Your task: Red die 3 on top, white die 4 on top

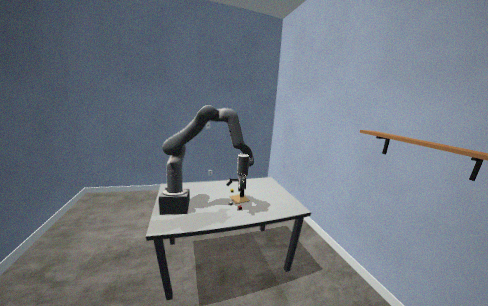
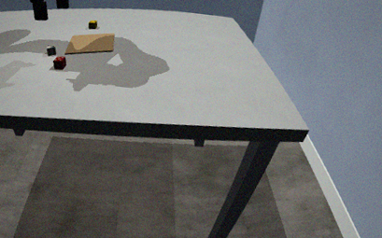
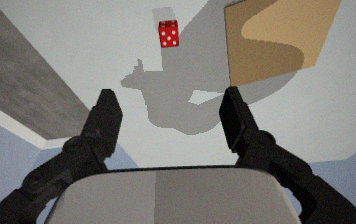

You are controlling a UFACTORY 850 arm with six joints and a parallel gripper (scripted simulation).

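My gripper is now 14 cm above the red die. Also, from my hand: tan mat 2 cm ahead, 16 cm to the left, 15 cm below; white die 7 cm behind, 7 cm to the left, 14 cm below; yellow die 4 cm behind, 29 cm to the left, 14 cm below.
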